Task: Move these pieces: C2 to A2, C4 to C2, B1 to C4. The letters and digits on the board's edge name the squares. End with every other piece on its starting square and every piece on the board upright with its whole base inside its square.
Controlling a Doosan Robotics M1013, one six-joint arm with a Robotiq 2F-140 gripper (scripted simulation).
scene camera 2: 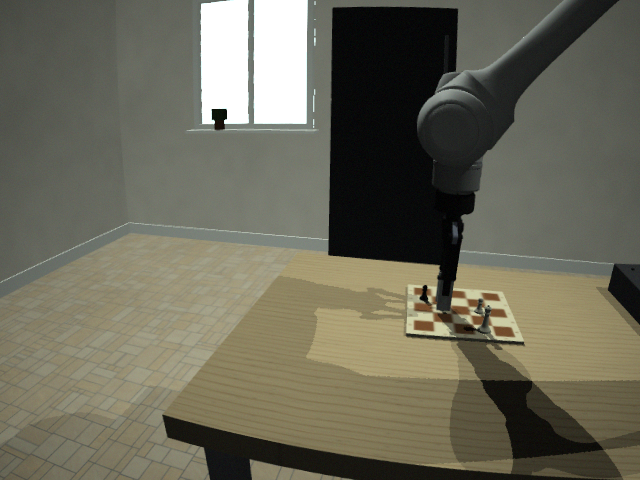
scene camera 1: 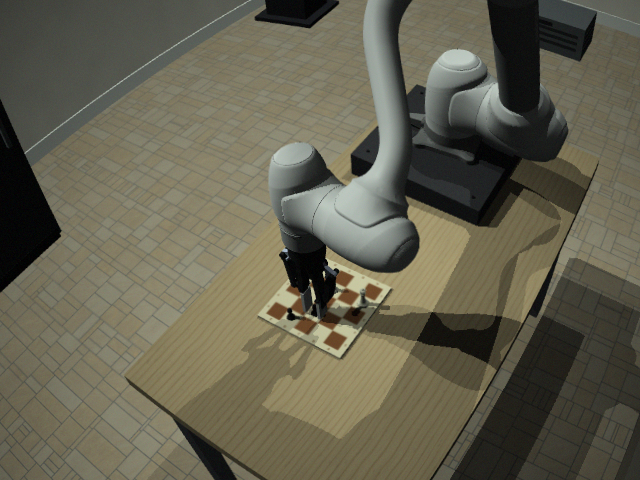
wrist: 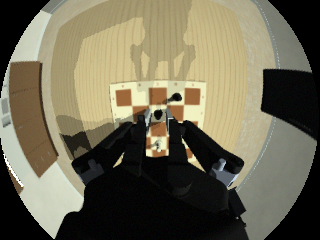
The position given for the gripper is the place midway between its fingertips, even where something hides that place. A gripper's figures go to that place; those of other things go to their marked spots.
Labels:
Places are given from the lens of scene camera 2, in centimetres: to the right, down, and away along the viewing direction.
gripper (scene camera 2: 442, 305): 25, 13, 83
small chessboard (scene camera 2: 460, 323): 27, 16, 77

